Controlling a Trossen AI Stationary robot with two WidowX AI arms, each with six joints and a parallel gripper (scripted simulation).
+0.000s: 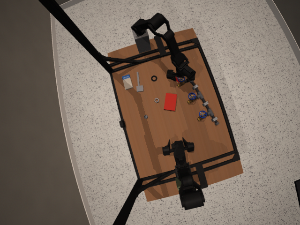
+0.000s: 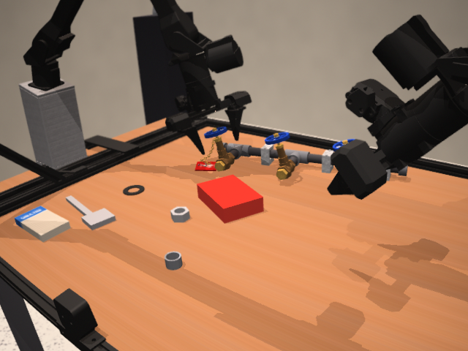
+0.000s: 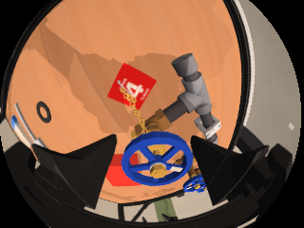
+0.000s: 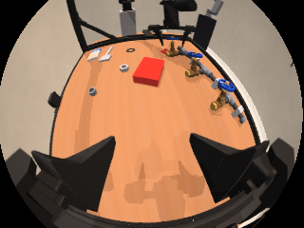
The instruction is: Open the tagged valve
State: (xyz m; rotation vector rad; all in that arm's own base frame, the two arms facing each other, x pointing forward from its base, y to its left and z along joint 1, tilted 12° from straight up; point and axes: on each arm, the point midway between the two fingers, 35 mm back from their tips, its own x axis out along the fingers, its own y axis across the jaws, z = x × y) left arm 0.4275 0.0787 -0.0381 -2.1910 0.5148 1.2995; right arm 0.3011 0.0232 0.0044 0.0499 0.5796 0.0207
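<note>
Now: left hand 9 cm above the red tag, 4 cm to the right of it and 1 cm past it. Also, from my left hand: box 38 cm behind, 12 cm to the left, 8 cm below; red block 12 cm to the right, 11 cm behind, 7 cm below; grey t-shaped piece 30 cm behind, 8 cm to the left, 8 cm below.
</note>
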